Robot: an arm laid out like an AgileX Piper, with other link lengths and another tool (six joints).
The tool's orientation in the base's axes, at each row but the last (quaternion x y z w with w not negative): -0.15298 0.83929 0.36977 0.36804; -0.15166 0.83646 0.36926 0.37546; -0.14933 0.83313 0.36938 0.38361; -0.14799 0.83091 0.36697 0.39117; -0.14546 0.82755 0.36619 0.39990; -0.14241 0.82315 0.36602 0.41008; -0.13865 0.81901 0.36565 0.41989; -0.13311 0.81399 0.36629 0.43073; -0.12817 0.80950 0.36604 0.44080
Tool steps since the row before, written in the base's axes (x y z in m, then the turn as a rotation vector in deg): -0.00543 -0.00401 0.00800 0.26 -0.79 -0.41; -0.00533 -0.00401 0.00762 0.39 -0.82 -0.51; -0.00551 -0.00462 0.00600 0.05 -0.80 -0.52; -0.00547 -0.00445 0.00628 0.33 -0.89 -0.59; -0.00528 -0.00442 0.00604 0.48 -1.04 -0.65; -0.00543 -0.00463 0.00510 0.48 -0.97 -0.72; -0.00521 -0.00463 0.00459 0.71 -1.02 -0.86; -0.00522 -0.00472 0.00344 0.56 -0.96 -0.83; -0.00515 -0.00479 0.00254 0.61 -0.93 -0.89
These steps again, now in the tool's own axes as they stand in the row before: -0.00220 0.00421 -0.00933 0.11 -0.88 -0.26; -0.00215 0.00394 -0.00908 0.10 -1.02 -0.17; -0.00101 0.00278 -0.00888 0.33 -0.83 -0.33; -0.00139 0.00296 -0.00886 0.20 -1.08 -0.22; -0.00150 0.00273 -0.00861 0.14 -1.29 -0.22; -0.00090 0.00218 -0.00845 0.20 -1.28 -0.14; -0.00082 0.00178 -0.00811 0.16 -1.50 0.01; -0.00012 0.00115 -0.00775 0.24 -1.37 -0.05; 0.00038 0.00060 -0.00744 0.26 -1.40 0.03
